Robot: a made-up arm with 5 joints. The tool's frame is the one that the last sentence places.
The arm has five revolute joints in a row. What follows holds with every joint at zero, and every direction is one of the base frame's.
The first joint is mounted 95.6 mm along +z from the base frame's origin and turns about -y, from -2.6 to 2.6 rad.
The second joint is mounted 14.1 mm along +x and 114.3 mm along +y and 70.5 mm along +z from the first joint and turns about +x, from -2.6 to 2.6 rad.
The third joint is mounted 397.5 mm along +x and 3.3 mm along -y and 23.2 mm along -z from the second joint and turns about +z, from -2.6 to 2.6 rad.
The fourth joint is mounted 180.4 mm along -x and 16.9 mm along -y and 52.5 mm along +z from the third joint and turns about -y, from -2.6 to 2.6 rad.
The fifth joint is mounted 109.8 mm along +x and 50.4 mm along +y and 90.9 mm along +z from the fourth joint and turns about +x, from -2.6 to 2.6 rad.
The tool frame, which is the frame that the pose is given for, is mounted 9 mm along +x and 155.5 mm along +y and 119.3 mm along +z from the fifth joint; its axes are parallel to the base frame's.
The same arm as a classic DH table. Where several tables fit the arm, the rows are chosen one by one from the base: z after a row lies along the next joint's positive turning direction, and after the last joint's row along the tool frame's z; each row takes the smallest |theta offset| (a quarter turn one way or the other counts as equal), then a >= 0, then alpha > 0; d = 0 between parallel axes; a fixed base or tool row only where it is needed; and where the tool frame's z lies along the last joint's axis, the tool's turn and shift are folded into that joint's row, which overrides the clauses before.
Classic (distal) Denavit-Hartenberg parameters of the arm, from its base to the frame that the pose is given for. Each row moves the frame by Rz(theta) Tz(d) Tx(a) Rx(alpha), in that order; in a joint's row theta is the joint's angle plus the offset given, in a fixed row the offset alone. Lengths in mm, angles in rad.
base (fixed): theta offset 0.0000, d 95.6, a 0.0, alpha 1.5708
joint 1: theta offset 1.5708, d -114.3, a 70.5, alpha 1.5708
joint 2: theta offset 1.5708, d 411.6, a 3.3, alpha 1.5708
joint 3: theta offset -1.5708, d 29.3, a 180.4, alpha -1.5708
joint 4: theta offset -1.5708, d -33.5, a 90.9, alpha 1.5708
joint 5: theta offset -1.5708, d 118.8, a 155.5, alpha -1.5708
tool (fixed): theta offset -1.5708, d 119.3, a 0.0, alpha 0.0000
Joint limits (rad, base to tool): -2.6000..2.6000 -2.6000..2.6000 -2.6000..2.6000 -2.6000..2.6000 -2.6000..2.6000

